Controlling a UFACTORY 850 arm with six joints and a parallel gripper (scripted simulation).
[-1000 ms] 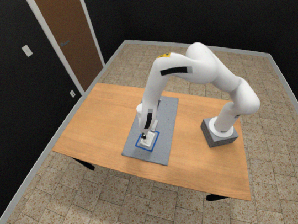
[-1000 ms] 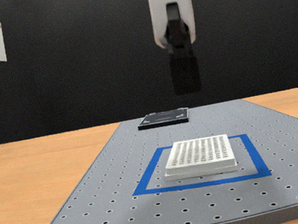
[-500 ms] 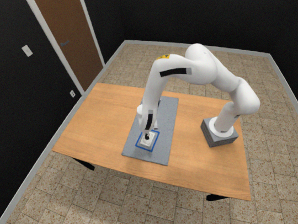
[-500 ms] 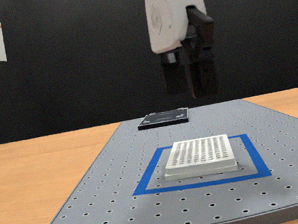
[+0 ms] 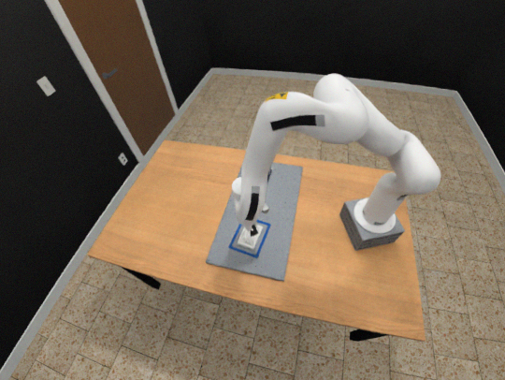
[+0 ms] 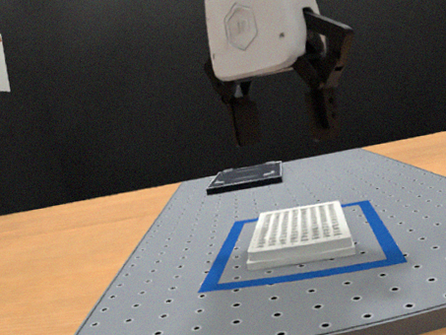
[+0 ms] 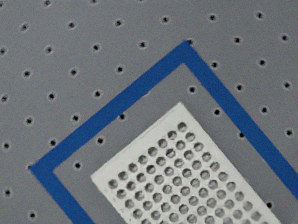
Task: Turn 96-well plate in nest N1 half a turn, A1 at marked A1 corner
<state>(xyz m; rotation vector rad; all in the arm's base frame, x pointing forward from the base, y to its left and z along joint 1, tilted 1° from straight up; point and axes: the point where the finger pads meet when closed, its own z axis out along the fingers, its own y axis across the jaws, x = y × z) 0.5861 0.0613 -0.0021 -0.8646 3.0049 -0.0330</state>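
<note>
My gripper is now 9 cm above the white 96-well plate. From my hand the other things lie so: plate nest N1: 3 cm behind, 38 cm to the right, 9 cm below.
</note>
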